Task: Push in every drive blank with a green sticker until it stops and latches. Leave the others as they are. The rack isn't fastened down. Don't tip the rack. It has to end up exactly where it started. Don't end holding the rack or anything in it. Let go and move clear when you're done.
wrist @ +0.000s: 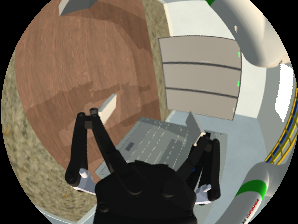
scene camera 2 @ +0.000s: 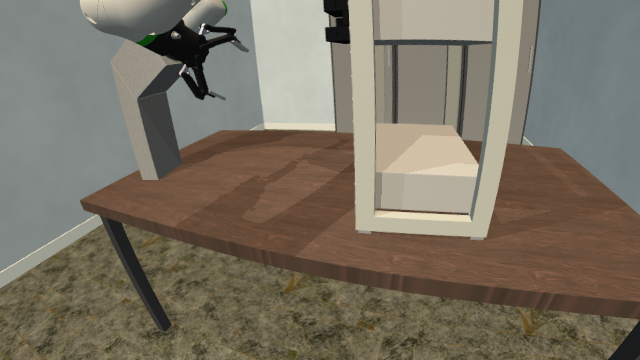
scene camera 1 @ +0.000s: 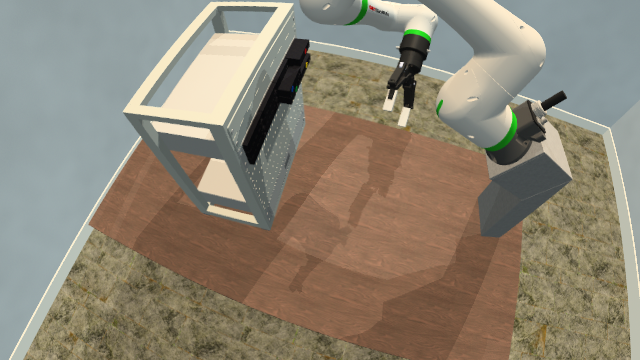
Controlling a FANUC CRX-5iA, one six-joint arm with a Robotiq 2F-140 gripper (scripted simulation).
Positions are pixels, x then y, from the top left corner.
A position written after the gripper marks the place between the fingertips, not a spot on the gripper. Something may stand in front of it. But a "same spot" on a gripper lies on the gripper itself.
Scene:
gripper: wrist; scene camera 2 233, 74; scene camera 1
same spot on gripper: (wrist: 77, 175) = (scene camera 1: 415, 82)

